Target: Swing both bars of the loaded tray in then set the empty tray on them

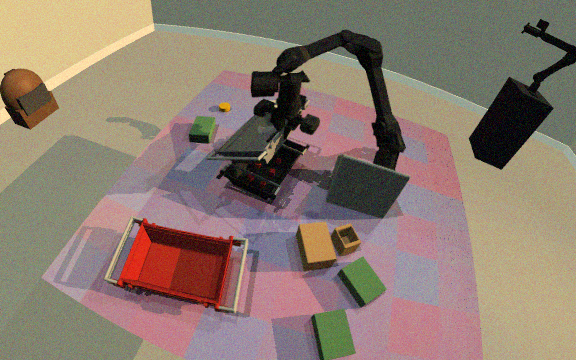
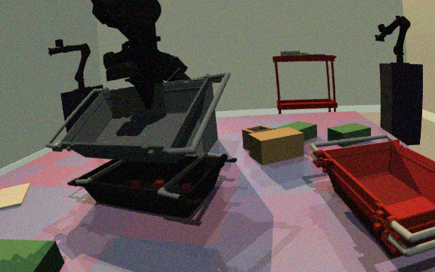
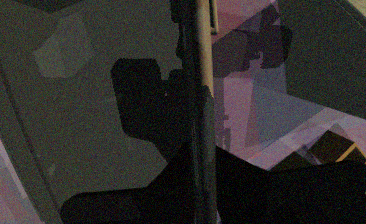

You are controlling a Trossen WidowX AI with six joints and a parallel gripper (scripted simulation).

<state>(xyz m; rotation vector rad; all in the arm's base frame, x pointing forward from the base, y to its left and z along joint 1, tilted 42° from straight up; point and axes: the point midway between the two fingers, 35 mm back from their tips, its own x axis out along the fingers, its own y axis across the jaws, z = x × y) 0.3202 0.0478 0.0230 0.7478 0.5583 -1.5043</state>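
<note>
Right now my gripper tip is 8 cm short of the grey tray and 1 cm to the left of it. Round my gripper tip: cream tile 14 cm ahead, 41 cm to the right, 17 cm below.
</note>
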